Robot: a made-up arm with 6 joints. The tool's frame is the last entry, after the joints.
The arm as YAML. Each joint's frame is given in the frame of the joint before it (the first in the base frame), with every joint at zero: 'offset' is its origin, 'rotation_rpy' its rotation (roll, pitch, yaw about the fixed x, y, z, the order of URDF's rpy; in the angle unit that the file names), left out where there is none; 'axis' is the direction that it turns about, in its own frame. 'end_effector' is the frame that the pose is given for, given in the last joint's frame.
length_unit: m
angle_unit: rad
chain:
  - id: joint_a
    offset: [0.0, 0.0, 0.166]
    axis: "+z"
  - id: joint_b
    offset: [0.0, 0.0, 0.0]
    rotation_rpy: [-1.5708, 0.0, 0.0]
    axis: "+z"
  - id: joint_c
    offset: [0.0, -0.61, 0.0]
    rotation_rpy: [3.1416, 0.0, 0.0]
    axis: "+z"
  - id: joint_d
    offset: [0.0, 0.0, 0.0]
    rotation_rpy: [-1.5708, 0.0, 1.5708]
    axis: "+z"
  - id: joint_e
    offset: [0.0, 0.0, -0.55]
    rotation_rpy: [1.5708, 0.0, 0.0]
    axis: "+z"
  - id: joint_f
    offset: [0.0, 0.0, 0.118]
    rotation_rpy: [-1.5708, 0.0, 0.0]
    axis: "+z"
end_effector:
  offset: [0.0, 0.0, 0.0]
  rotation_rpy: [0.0, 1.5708, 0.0]
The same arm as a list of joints. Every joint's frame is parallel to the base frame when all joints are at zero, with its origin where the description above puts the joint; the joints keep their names.
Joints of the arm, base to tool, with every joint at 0 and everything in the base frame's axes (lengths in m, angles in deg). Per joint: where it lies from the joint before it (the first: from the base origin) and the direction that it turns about. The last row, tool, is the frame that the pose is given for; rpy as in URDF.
joint_a: origin 0 0 0.166 axis +z
joint_b: origin 0 0 0 axis +y
joint_c: origin 0 0 0.61 axis -y
joint_d: origin 0 0 0 axis -x
joint_e: origin 0.55 0 0 axis -y
joint_f: origin 0 -0.118 0 axis -x
tool: origin 0 0 0 rpy 0 0 0

